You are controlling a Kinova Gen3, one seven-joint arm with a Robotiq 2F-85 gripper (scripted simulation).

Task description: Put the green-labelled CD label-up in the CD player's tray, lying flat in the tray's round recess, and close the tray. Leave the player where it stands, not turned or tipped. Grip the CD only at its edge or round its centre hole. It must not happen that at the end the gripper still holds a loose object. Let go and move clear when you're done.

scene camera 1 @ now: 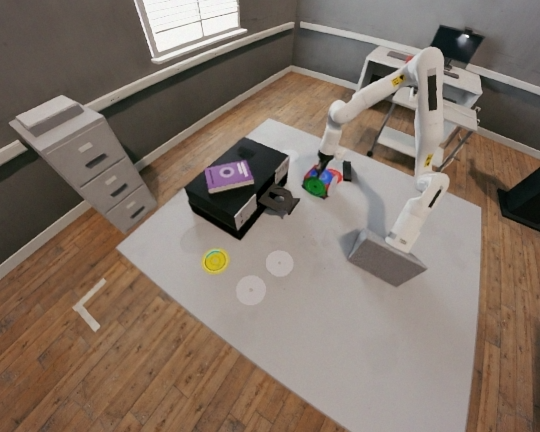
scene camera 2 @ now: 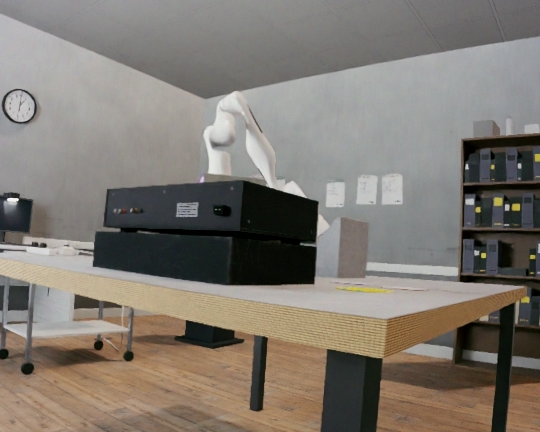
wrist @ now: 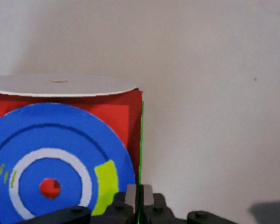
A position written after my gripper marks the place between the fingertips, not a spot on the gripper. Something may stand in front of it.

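A black CD player (scene camera 2: 240, 205) is visible, also in scene camera 1 (scene camera 1: 234, 206); in the wrist view the player is out of frame. My gripper (wrist: 139, 200) is visible too.
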